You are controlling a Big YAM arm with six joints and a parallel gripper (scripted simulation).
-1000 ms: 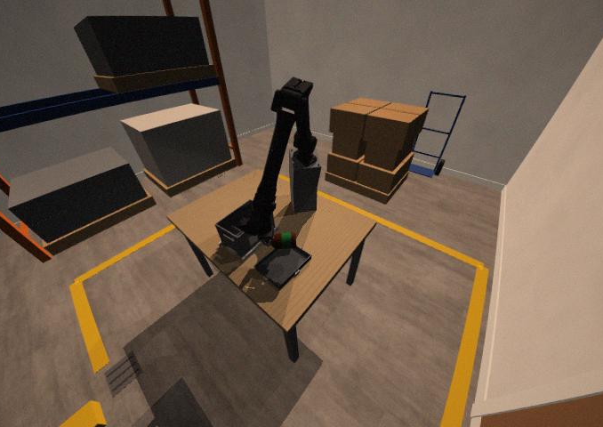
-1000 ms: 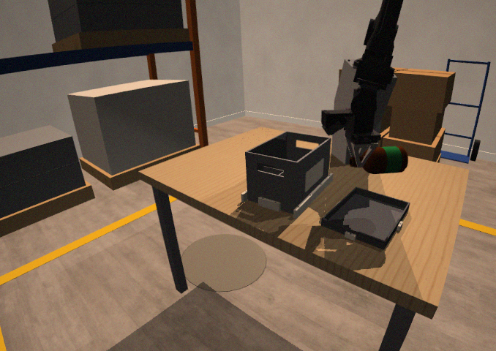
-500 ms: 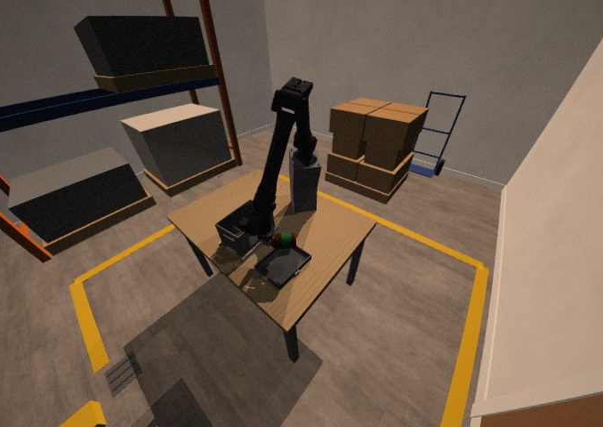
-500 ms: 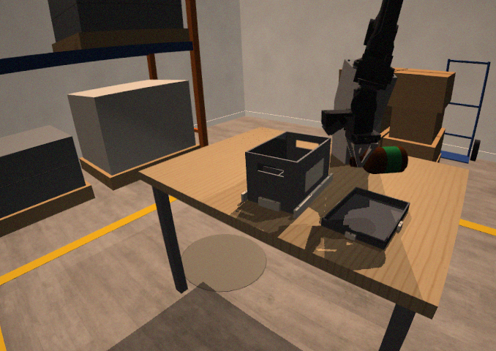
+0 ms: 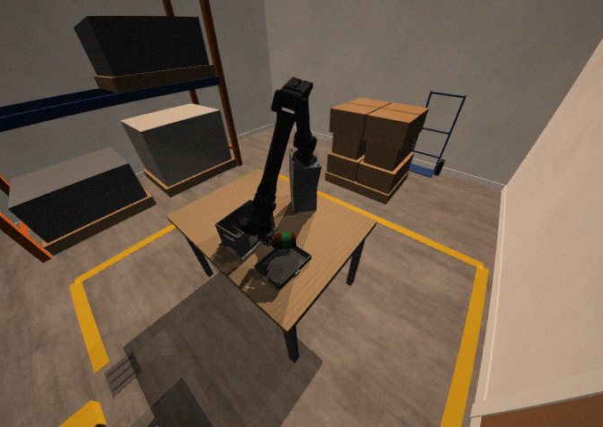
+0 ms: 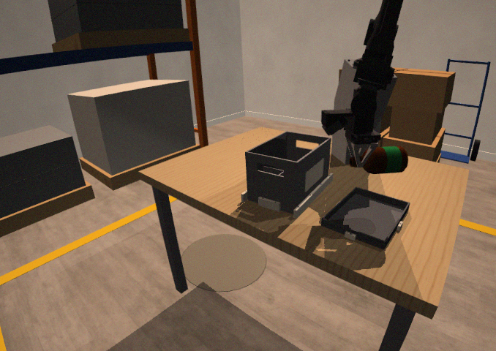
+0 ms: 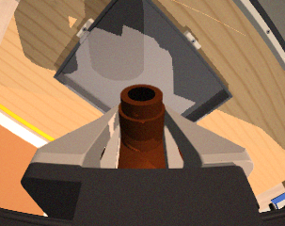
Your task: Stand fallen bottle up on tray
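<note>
The brown bottle is 4 cm behind my hand and 3 cm to the left of it. From my hand the other things lie so: tray 5 cm behind, 3 cm to the left, 18 cm below; then dark crate 1 cm behind, 26 cm to the right, 11 cm below.
</note>
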